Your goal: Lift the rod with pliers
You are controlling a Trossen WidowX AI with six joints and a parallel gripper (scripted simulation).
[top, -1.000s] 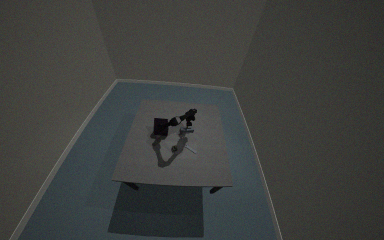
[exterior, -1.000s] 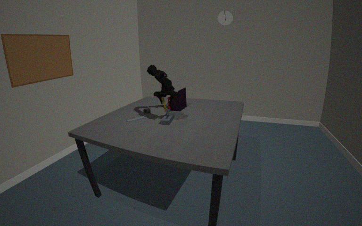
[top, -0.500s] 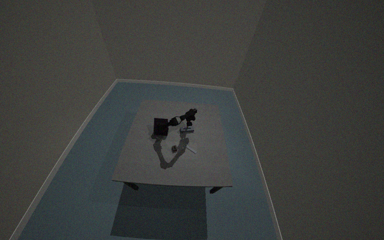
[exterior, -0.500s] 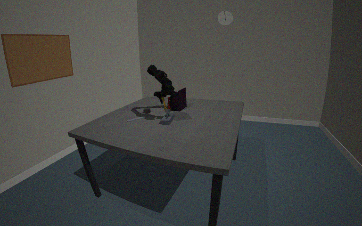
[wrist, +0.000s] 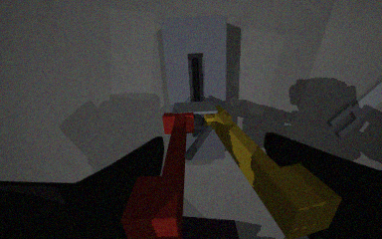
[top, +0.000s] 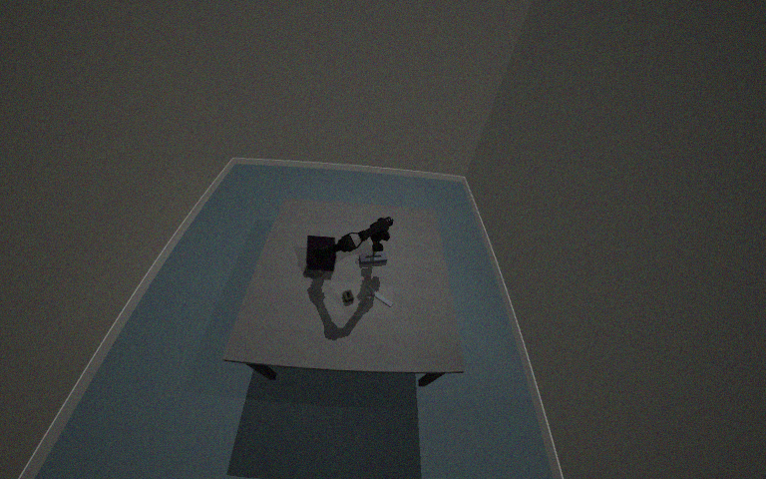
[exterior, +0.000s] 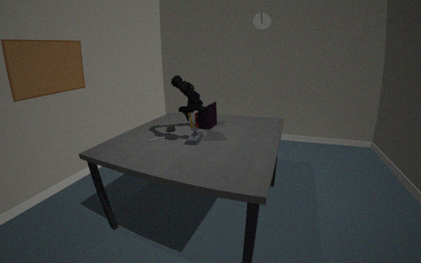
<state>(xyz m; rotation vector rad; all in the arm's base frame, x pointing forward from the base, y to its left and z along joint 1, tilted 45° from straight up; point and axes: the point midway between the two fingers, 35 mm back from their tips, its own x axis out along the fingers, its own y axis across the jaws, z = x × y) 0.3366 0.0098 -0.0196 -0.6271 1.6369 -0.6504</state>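
Right now the channel block is 1 cm to the left of my gripper tip and 12 cm below it. Also, from my gripper tip: yellow handle: 2 cm to the right; holster block: 18 cm behind, 27 cm to the right, 13 cm below.
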